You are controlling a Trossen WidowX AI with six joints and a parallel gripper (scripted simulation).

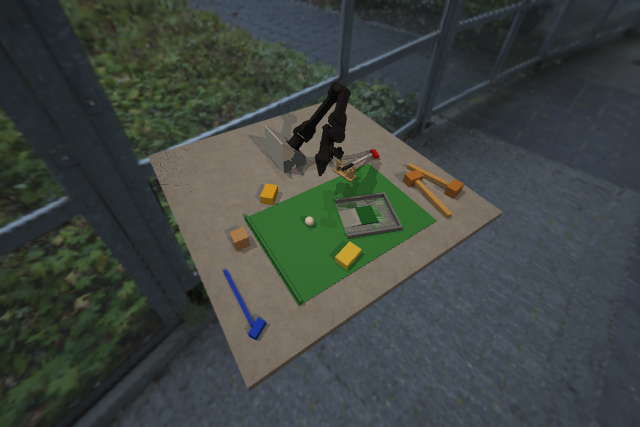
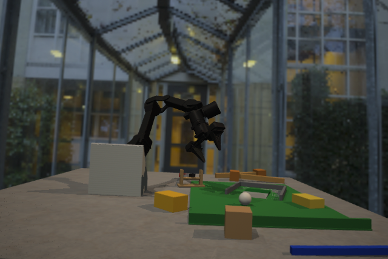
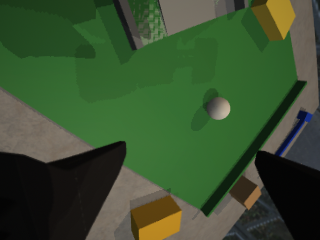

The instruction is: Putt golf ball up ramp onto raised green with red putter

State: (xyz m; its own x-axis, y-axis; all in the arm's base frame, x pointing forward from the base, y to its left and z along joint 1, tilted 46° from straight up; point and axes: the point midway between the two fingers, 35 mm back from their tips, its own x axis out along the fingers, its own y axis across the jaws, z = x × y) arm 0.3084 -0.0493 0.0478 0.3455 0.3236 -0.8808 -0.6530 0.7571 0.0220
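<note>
The red putter lies 32 cm to the left of my gripper tip, 13 cm below it and 11 cm behind it. Round my gripper tip: white golf ball (13 cm to the right, 13 cm below, 12 cm ahead); then wooden stand (20 cm to the left, 12 cm below, 9 cm behind); then green mat (16 cm ahead, 15 cm below, 1 cm to the left).
</note>
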